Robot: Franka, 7 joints.
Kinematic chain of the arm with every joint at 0, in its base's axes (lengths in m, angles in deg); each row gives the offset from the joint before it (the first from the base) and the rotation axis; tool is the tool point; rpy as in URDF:
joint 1: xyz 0 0 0.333 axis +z
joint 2: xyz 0 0 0 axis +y
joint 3: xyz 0 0 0.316 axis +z
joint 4: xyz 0.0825 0 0 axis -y
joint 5: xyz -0.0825 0 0.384 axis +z
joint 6: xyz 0 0 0 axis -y
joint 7: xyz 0.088 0 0 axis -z
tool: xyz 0 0 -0.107 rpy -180 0 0
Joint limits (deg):
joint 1: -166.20..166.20
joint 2: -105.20..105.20
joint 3: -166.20..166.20
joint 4: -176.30..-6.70
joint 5: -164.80..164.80
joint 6: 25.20..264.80
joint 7: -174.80..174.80
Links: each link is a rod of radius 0.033 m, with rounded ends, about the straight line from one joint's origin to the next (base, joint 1, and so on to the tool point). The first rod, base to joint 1, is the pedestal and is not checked.
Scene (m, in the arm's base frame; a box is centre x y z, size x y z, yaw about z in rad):
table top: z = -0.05
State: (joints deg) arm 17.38 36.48 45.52 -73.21 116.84 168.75 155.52
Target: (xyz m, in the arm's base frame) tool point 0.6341 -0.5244 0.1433
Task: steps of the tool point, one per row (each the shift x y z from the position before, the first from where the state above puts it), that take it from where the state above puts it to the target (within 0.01 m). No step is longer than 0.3 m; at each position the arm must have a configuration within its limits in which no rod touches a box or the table.
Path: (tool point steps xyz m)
1: -0.0511 -0.0098 0.1687
2: -0.0875 -0.0587 0.1813
3: -0.1052 -0.1267 0.1597
4: -0.0892 -0.1955 0.1045
5: -0.0379 -0.2409 0.0237
6: 0.0342 -0.2421 -0.0689
7: 0.1022 -0.1920 -0.1570
8: 0.1406 -0.1005 -0.2255
9: 0.1333 0.0077 -0.2646
10: 0.0804 0.1035 -0.2694

